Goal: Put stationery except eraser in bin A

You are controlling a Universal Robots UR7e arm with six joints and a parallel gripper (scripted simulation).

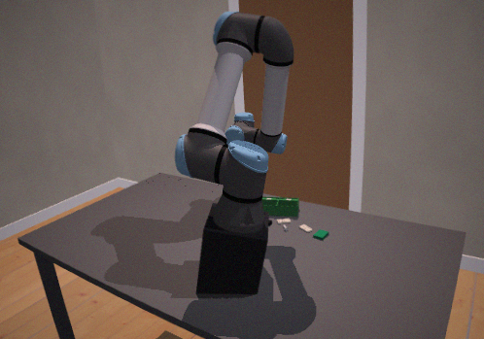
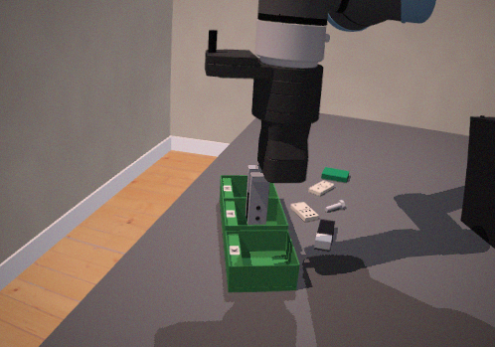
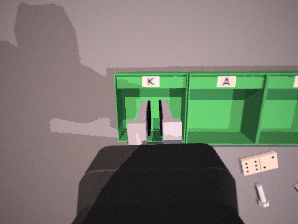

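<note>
Now: the green block 35 cm to the right of my hand, 11 cm behind it and 9 cm below it. Round my hand: bolt (21 cm to the right, 11 cm behind, 9 cm below); black-and-white block (10 cm to the right, 9 cm below, 9 cm behind); joined green bins (8 cm to the right, 7 cm below, 1 cm ahead).
</note>
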